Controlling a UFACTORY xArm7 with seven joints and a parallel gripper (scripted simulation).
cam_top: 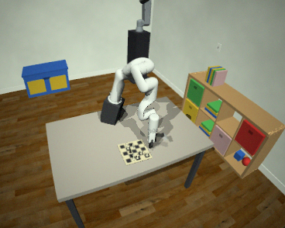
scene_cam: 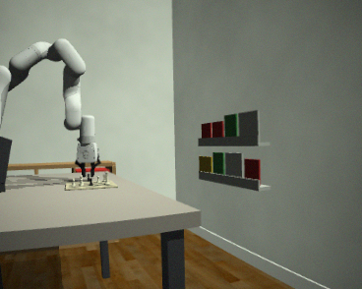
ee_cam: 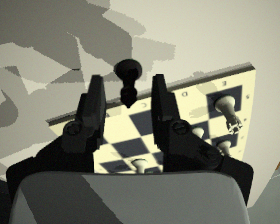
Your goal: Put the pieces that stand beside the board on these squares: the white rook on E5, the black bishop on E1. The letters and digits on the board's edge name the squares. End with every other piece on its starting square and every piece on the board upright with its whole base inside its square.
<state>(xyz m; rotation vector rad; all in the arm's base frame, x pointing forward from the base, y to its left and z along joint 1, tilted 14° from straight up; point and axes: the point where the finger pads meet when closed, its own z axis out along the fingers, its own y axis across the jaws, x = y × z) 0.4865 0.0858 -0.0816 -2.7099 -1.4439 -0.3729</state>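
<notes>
My gripper is now 2 cm above the black bishop. Also, from my hand: white rook: 6 cm ahead, 8 cm to the right, 2 cm below; then chessboard: 3 cm behind, 14 cm to the right, 4 cm below; then black pawn: 4 cm behind, 17 cm to the right, 3 cm below.
</notes>
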